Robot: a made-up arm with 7 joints.
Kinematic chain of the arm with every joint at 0, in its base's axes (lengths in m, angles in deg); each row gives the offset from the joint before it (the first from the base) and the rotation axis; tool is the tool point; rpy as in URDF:
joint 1: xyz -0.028 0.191 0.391 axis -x
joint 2: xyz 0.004 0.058 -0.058 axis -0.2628 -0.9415 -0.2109
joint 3: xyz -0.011 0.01 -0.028 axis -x
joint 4: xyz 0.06 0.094 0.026 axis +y
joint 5: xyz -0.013 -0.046 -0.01 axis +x
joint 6: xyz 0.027 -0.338 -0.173 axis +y
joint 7: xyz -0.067 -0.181 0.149 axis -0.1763 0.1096 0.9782
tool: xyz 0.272 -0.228 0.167 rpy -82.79 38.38 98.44
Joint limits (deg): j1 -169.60..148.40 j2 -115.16..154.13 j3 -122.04..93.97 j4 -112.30..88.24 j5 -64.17..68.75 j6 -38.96..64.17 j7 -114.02..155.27
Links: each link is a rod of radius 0.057 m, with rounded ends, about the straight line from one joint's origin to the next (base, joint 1, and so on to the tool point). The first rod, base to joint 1, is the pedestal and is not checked.
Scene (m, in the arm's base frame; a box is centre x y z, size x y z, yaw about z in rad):
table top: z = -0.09
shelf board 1: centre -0.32 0.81 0 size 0.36 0.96 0.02 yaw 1.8
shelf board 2: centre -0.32 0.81 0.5 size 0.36 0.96 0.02 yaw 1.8
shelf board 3: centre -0.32 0.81 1 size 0.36 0.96 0.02 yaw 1.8
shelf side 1: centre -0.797 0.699 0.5 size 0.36 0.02 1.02 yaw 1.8
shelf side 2: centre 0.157 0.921 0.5 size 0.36 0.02 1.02 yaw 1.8
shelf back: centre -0.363 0.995 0.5 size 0.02 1 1.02 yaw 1.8
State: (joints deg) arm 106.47 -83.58 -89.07 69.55 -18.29 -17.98 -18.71
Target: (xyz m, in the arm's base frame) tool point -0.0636 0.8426 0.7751
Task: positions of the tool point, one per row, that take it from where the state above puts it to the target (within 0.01 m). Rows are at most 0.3 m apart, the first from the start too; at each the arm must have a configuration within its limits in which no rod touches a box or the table.
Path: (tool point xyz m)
1: -0.5210 -0.4972 0.6010
2: -0.3658 -0.4539 0.8084
3: -0.2112 -0.3137 0.9749
4: -0.0808 -0.0995 1.0640
5: 0.0054 0.1457 1.0548
6: 0.0353 0.3708 0.9499
7: 0.0096 0.5289 0.7751
8: 0.0019 0.6134 0.7996
9: -0.0137 0.6963 0.8076
10: -0.0361 0.7738 0.7993
11: -0.0636 0.8426 0.7751

